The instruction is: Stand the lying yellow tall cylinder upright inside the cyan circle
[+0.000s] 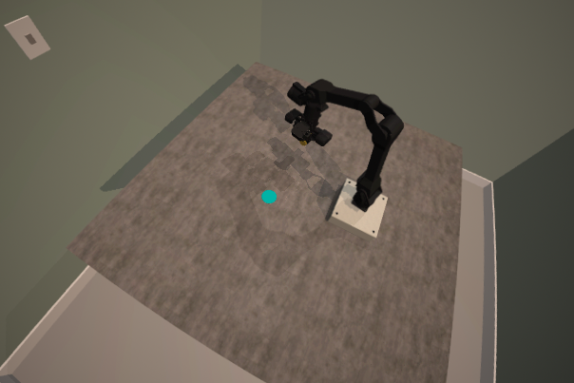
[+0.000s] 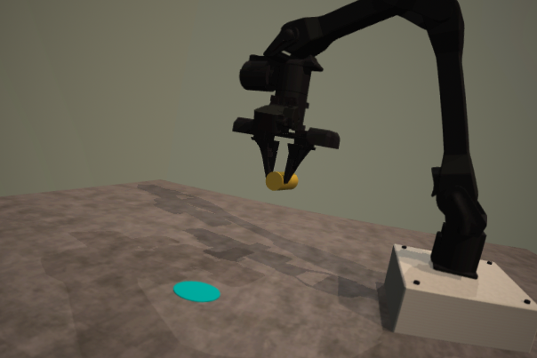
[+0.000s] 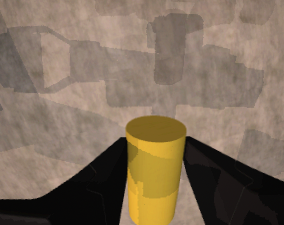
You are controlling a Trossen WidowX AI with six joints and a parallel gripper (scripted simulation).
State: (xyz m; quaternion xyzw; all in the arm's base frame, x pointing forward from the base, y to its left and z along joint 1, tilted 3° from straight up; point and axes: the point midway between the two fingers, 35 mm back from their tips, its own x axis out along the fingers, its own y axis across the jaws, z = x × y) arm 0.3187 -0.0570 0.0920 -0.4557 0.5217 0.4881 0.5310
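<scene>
Now: gripper tip 23 cm to the right of the cyan circle and 13 cm above it. The rest, counted from my gripper tip: yellow cylinder 2 cm to the right.
</scene>
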